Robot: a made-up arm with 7 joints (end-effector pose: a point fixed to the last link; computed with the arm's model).
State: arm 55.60 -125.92 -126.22 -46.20 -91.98 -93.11 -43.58
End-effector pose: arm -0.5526 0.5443 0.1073 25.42 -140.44 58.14
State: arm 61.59 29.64 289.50 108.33 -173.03 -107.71 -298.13
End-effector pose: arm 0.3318 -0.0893 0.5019 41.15 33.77 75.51
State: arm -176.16 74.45 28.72 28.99 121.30 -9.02 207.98
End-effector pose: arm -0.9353 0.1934 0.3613 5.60 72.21 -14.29
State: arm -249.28 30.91 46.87 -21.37 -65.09 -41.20 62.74
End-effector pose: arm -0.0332 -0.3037 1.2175 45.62 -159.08 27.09
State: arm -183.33 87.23 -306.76 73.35 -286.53 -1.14 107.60
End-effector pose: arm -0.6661 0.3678 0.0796 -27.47 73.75 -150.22
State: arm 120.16 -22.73 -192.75 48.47 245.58 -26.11 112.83
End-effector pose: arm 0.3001 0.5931 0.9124 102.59 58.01 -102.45
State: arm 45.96 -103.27 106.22 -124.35 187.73 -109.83 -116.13
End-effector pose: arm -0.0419 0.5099 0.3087 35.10 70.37 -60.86
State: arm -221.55 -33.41 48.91 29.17 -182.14 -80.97 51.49
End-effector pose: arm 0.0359 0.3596 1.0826 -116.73 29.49 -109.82
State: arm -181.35 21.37 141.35 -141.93 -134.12 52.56 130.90
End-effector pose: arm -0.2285 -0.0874 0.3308 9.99 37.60 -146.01
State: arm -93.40 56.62 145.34 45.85 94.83 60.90 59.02
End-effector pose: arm 0.0620 0.4943 1.0384 44.08 142.49 21.76
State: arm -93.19 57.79 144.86 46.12 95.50 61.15 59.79
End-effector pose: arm 0.0657 0.5080 1.0275 45.37 141.97 20.35
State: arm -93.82 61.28 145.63 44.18 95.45 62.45 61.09
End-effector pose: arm 0.0442 0.5609 0.9922 42.42 139.65 16.60
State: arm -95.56 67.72 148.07 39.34 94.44 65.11 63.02
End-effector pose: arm -0.0137 0.6548 0.9128 33.52 134.94 10.45
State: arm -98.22 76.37 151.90 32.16 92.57 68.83 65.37
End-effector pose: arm -0.1035 0.7569 0.7775 19.41 128.23 3.29
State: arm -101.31 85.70 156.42 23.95 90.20 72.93 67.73
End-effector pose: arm -0.2039 0.8243 0.6004 2.85 120.51 -3.57
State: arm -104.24 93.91 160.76 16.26 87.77 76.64 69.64
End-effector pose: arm -0.2875 0.8400 0.4250 -12.55 113.12 -9.35
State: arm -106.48 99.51 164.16 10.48 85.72 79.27 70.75
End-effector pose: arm -0.3399 0.8244 0.2978 -23.77 107.46 -13.51
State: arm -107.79 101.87 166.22 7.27 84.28 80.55 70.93
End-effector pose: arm -0.3654 0.8081 0.2388 -29.76 104.44 -15.61
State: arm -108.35 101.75 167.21 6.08 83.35 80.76 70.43
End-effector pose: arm -0.3756 0.8027 0.2326 -31.81 103.67 -16.07
